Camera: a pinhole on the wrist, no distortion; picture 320 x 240 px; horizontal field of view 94.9 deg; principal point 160.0 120.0 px. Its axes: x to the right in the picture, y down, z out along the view. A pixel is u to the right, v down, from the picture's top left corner.
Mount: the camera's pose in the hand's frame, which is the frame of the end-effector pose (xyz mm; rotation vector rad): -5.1 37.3 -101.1 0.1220 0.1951 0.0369
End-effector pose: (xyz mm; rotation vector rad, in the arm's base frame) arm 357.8 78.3 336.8 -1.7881 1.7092 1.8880
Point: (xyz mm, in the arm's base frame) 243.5 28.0 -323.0
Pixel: 305 11
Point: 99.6 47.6 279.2
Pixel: 214 190
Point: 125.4 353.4 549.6
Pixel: 22 211
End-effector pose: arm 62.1 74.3 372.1 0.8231 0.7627 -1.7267
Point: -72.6 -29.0 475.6
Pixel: 132 59
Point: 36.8 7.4 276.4
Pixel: 272 94
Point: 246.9 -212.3 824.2
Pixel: 50 196
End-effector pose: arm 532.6 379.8 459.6 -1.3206 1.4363 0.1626
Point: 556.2 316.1 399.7
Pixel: 254 73
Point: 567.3 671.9 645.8
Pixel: outside the picture
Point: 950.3 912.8 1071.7
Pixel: outside the picture
